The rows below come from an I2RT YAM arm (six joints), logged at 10 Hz.
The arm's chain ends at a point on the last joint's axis. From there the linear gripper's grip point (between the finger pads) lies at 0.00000 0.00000 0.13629 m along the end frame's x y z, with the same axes.
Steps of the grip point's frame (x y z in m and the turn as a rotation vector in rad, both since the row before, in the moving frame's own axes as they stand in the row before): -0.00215, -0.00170, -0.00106, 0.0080, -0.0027, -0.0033; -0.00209, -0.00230, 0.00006, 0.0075, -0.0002, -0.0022; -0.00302, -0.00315, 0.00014, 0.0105, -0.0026, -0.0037; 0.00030, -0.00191, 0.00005, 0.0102, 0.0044, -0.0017; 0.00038, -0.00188, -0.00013, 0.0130, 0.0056, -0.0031; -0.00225, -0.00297, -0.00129, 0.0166, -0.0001, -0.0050; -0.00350, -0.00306, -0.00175, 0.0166, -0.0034, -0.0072; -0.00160, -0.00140, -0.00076, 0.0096, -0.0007, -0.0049; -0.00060, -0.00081, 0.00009, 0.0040, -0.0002, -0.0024; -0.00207, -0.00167, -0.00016, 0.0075, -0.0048, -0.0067; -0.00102, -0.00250, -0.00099, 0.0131, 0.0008, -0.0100; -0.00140, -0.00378, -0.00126, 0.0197, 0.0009, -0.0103
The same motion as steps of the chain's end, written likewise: -0.00178, -0.00061, -0.00106, 0.0080, -0.0027, -0.0033; -0.00206, -0.00128, 0.00006, 0.0075, -0.0002, -0.0022; -0.00266, -0.00172, 0.00015, 0.0105, -0.0026, -0.0037; -0.00030, -0.00052, 0.00006, 0.0102, 0.0044, -0.0017; -0.00038, -0.00011, -0.00012, 0.0130, 0.0056, -0.0031; -0.00223, -0.00071, -0.00127, 0.0166, -0.0001, -0.0050; -0.00303, -0.00080, -0.00173, 0.0166, -0.0034, -0.0072; -0.00150, -0.00009, -0.00075, 0.0096, -0.0007, -0.0049; -0.00057, -0.00026, 0.00009, 0.0040, -0.0002, -0.0024; -0.00141, -0.00065, -0.00015, 0.0075, -0.0048, -0.0067; -0.00112, -0.00071, -0.00098, 0.0131, 0.0008, -0.0100; -0.00151, -0.00109, -0.00123, 0.0197, 0.0009, -0.0103
